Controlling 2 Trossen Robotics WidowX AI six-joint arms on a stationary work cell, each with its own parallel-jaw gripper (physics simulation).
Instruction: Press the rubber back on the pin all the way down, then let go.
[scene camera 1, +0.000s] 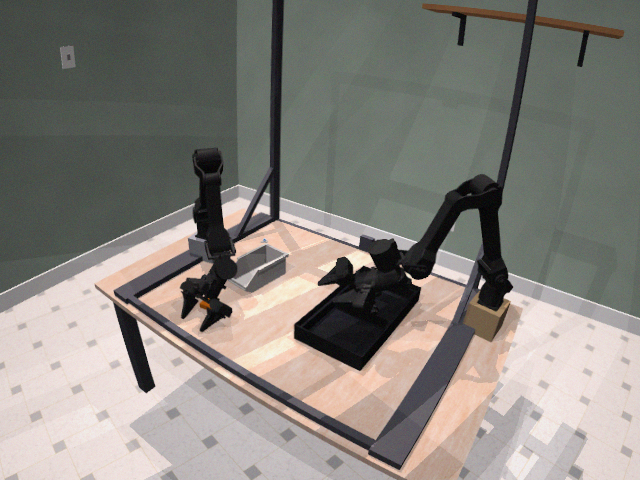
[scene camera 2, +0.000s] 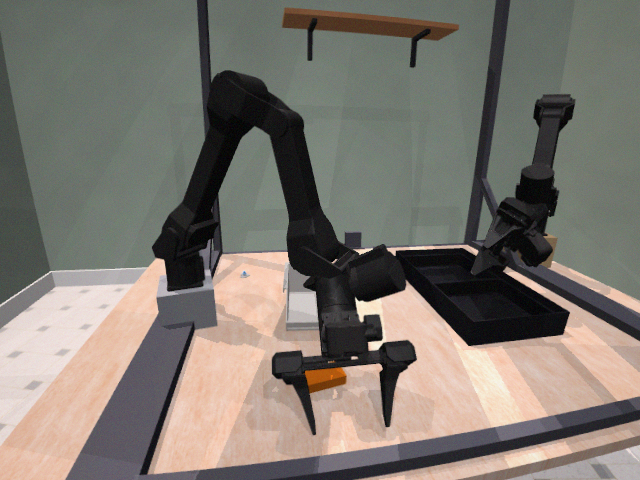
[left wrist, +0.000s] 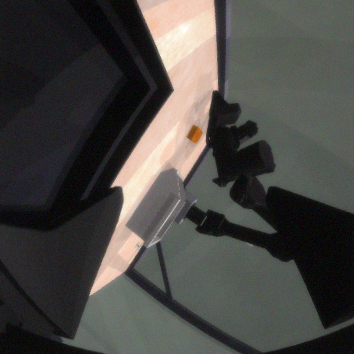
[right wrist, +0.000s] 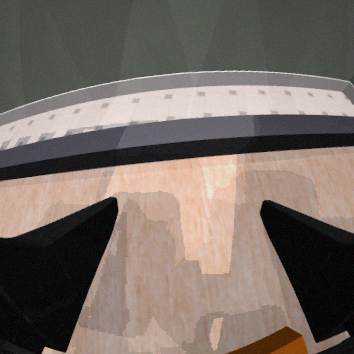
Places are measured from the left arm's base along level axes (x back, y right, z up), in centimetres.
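Pixels of known places: left gripper, fingertip midpoint: (scene camera 1: 325, 292) (scene camera 2: 478, 261) (left wrist: 196, 193); right gripper, fingertip midpoint: (scene camera 1: 191, 324) (scene camera 2: 351, 431) (left wrist: 212, 101) (right wrist: 191, 206); left arm's base at its link origin: (scene camera 1: 490, 302); right arm's base at its link origin: (scene camera 2: 185, 282) (left wrist: 188, 210).
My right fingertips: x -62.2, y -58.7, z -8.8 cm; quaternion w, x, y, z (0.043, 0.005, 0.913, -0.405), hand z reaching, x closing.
For each thing: its middle in the pictures, then the offset to it from my right fingertips.
- orange block at the middle of its body: (scene camera 2: 322, 376) (left wrist: 194, 134) (scene camera 1: 211, 305) dx -3.2, dy +9.7, dz +0.2 cm
- tiny bluish-white object at the middle of its body: (scene camera 2: 244, 272) (scene camera 1: 264, 239) dx -21.9, dy +48.8, dz +0.3 cm
- black two-compartment tray at the middle of its body: (scene camera 2: 465, 285) (scene camera 1: 362, 311) dx +31.9, dy +37.3, dz +1.9 cm
- grey open bin at the middle of its body: (scene camera 2: 309, 296) (left wrist: 161, 205) (scene camera 1: 257, 269) dx -5.0, dy +30.2, dz +3.0 cm
An orange block (scene camera 1: 205, 304) (scene camera 2: 326, 380) (left wrist: 194, 134) (right wrist: 295, 345) lies on the table close to the right gripper, partly hidden by its finger in scene camera 2. I cannot make out the pin or its rubber back. A tiny bluish-white object (scene camera 1: 264, 240) (scene camera 2: 244, 273) lies far back on the table; I cannot tell what it is. My right gripper (scene camera 1: 193, 322) (scene camera 2: 351, 428) (right wrist: 191, 206) is open and empty, fingers pointing down, on the camera side of the block in scene camera 2. My left gripper (scene camera 1: 346, 297) (left wrist: 196, 193) is open and empty above the black tray.
The black two-compartment tray (scene camera 1: 330, 348) (scene camera 2: 516, 330) stands under the left gripper. A grey open bin (scene camera 1: 273, 271) (scene camera 2: 302, 326) (left wrist: 155, 207) stands behind the right gripper. A dark frame rail (scene camera 1: 248, 370) (scene camera 2: 413, 454) (right wrist: 200, 131) runs along the table edge.
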